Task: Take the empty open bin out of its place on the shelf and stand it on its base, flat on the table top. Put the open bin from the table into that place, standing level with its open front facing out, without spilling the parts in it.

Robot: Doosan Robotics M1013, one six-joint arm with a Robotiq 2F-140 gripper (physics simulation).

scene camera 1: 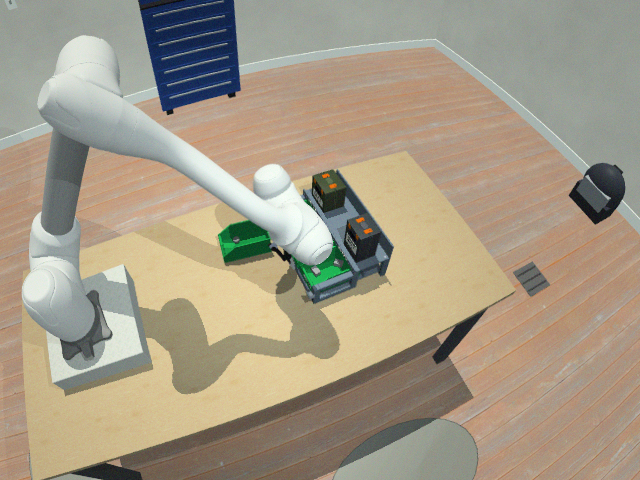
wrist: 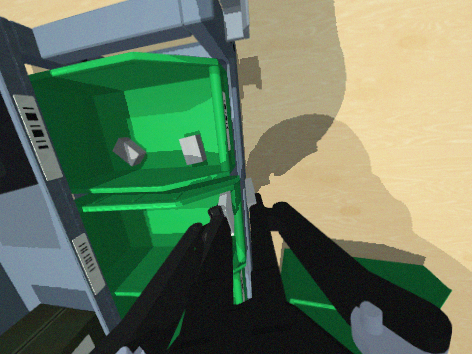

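Where they show: gripper, fingertip midpoint: (scene camera 1: 295,264) (wrist: 239,191); arm's base, link origin: (scene camera 1: 81,325).
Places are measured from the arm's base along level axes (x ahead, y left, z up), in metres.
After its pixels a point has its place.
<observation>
The empty open bin (wrist: 170,220) {z -0.072, x 0.838, y -0.082 m} stands in the grey shelf (scene camera 1: 336,290) {z -0.074, x 0.794, y -0.265 m} (wrist: 115,27) {z -0.005, x 0.777, y -0.258 m}, the middle green bin in the wrist view; the visible part of its inside holds no parts. My gripper (scene camera 1: 290,262) {z -0.081, x 0.739, y -0.105 m} (wrist: 239,191) {z -0.081, x 0.739, y -0.105 m} is shut on its front wall, one finger inside and one outside; the arm hides most of this in the scene view. The bin still sits in its row, beside a green bin with grey parts (scene camera 1: 328,274) {z -0.081, x 0.810, y -0.197 m} (wrist: 170,107) {z -0.081, x 0.795, y -0.217 m}. The open bin from the table (scene camera 1: 247,246) {z -0.030, x 0.620, y 0.010 m} (wrist: 417,280) {z -0.063, x 0.558, y 0.025 m} stands on the table top, left of the shelf, with a grey part visible inside.
A black box (scene camera 1: 361,238) {z 0.132, x 0.874, y -0.251 m} (wrist: 12,150) {z 0.020, x 0.875, y -0.199 m} and an olive box (scene camera 1: 328,191) {z 0.107, x 0.912, y -0.026 m} (wrist: 50,327) {z 0.033, x 0.930, y -0.035 m}, both with orange tops, stand on the shelf behind the bin row. The robot's pale base block (scene camera 1: 131,330) {z 0.000, x 0.153, y -0.101 m} is at the table's left end. A blue drawer cabinet (scene camera 1: 193,51) stands beyond the table.
</observation>
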